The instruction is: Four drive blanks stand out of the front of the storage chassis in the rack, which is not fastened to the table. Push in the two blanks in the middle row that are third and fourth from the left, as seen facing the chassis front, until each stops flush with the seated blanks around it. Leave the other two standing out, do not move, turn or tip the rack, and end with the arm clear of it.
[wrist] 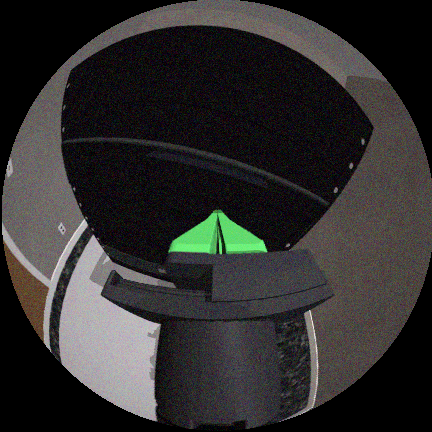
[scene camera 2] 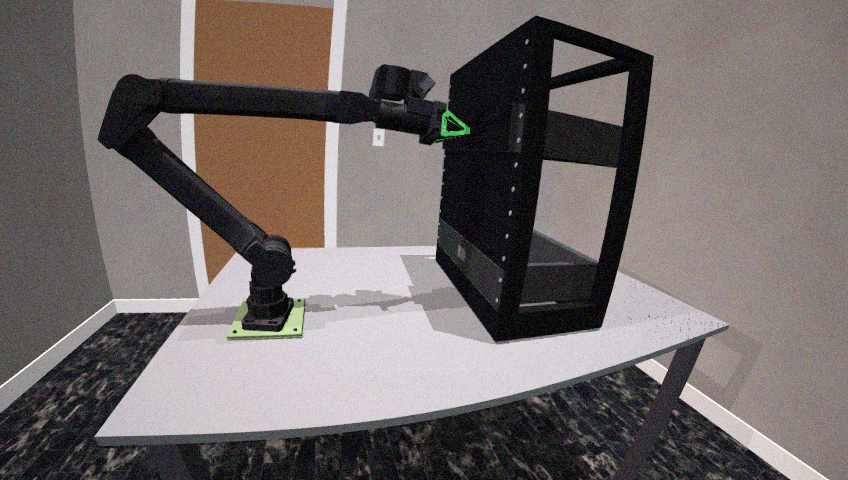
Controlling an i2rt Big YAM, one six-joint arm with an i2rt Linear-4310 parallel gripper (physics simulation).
Labels:
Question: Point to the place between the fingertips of my gripper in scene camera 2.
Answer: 469,131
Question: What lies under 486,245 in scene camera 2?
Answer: A black rack.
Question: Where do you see a black rack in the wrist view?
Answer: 161,128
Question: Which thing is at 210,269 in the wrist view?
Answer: My gripper.

